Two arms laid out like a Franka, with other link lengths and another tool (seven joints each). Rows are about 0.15 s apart.
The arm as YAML. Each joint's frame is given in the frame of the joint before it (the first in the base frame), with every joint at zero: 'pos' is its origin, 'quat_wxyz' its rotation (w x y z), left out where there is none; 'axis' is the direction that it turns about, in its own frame. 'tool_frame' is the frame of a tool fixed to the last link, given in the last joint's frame.
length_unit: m
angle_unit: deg
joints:
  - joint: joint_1
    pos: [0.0, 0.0, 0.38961]
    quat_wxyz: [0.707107, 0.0, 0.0, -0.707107]
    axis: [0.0, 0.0, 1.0]
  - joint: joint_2
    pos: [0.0, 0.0, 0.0]
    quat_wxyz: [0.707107, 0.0, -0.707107, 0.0]
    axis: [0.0, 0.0, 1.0]
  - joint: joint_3
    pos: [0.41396, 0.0, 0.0]
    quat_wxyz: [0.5, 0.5, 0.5, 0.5]
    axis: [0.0, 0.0, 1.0]
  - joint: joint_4
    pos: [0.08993, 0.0, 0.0]
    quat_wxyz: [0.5, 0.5, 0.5, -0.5]
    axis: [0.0, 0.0, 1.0]
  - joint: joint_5
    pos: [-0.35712, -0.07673, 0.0]
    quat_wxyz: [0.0, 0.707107, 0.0, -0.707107]
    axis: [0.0, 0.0, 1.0]
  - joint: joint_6
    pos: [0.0, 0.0, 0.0]
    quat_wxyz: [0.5, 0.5, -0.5, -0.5]
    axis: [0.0, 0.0, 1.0]
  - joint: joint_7
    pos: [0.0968, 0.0, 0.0]
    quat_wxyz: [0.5, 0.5, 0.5, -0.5]
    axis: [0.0, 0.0, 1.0]
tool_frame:
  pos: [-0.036, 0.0, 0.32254]
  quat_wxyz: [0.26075, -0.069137, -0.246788, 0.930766]
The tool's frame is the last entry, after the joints.
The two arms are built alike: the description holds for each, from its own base.
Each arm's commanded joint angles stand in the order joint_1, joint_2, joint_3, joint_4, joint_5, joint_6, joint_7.
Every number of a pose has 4 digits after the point.
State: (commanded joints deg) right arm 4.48 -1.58 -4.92 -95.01 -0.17 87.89 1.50; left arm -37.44 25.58 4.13 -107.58 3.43 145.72 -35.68
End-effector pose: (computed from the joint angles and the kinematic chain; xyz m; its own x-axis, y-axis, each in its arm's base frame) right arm 0.5035 -0.0411 0.5308 0.4882 -0.8715 -0.0475 -0.7056 -0.4261 0.5662; left arm 0.6188 -0.4365 0.2456 0.4881 -0.8562 0.1693 -0.8421 -0.4109 0.3494
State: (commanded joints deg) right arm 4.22 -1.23 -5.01 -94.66 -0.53 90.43 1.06; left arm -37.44 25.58 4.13 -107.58 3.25 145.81 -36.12
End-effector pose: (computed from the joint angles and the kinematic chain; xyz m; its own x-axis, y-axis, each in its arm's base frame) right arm 0.5207 -0.0464 0.5337 0.4915 -0.8707 -0.0200 -0.7291 -0.4239 0.5373; left arm 0.6193 -0.4371 0.2460 0.4963 -0.8508 0.1730 -0.8380 -0.4173 0.3517
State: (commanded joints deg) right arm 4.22 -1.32 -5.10 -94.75 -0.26 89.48 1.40; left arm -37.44 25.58 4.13 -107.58 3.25 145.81 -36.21
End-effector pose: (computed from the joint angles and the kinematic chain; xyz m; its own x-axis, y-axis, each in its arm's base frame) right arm 0.5143 -0.0456 0.5324 0.4842 -0.8744 -0.0322 -0.7235 -0.4208 0.5473; left arm 0.6193 -0.4371 0.2460 0.4976 -0.8499 0.1732 -0.8373 -0.4185 0.3519
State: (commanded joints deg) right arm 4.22 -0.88 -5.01 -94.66 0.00 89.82 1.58; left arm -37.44 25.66 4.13 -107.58 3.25 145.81 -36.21
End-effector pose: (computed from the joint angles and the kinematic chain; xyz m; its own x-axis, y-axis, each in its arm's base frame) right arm 0.5177 -0.0433 0.5295 0.4826 -0.8751 -0.0354 -0.7242 -0.4214 0.5458; left arm 0.6192 -0.4370 0.2449 0.4978 -0.8501 0.1719 -0.8369 -0.4188 0.3525
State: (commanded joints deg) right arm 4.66 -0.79 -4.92 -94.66 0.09 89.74 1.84; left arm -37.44 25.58 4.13 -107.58 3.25 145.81 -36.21
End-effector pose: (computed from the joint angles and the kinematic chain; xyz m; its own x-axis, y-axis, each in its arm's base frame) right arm 0.5177 -0.0380 0.5285 0.4865 -0.8729 -0.0378 -0.7206 -0.4254 0.5475; left arm 0.6193 -0.4371 0.2460 0.4976 -0.8499 0.1732 -0.8373 -0.4185 0.3519
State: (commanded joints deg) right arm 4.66 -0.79 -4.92 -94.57 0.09 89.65 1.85; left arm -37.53 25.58 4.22 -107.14 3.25 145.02 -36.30
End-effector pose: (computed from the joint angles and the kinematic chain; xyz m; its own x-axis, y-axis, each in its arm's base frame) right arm 0.5176 -0.0380 0.5291 0.4863 -0.8729 -0.0378 -0.7207 -0.4252 0.5475; left arm 0.6193 -0.4367 0.2473 0.5002 -0.8496 0.1676 -0.8348 -0.4217 0.3539
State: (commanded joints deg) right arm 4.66 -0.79 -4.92 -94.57 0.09 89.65 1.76; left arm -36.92 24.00 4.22 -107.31 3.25 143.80 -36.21
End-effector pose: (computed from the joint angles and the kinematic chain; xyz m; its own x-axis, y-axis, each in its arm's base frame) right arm 0.5177 -0.0380 0.5291 0.4877 -0.8722 -0.0379 -0.7200 -0.4264 0.5475; left arm 0.6208 -0.4277 0.2627 0.5089 -0.8437 0.1707 -0.8311 -0.4298 0.3530
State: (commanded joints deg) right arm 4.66 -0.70 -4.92 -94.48 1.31 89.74 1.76; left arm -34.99 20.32 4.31 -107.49 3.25 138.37 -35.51
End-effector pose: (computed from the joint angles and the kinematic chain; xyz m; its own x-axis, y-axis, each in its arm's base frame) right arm 0.5188 -0.0311 0.5284 0.4865 -0.8719 -0.0555 -0.7216 -0.4369 0.5371; left arm 0.6171 -0.3928 0.2917 0.5384 -0.8311 0.1394 -0.8076 -0.4616 0.3671
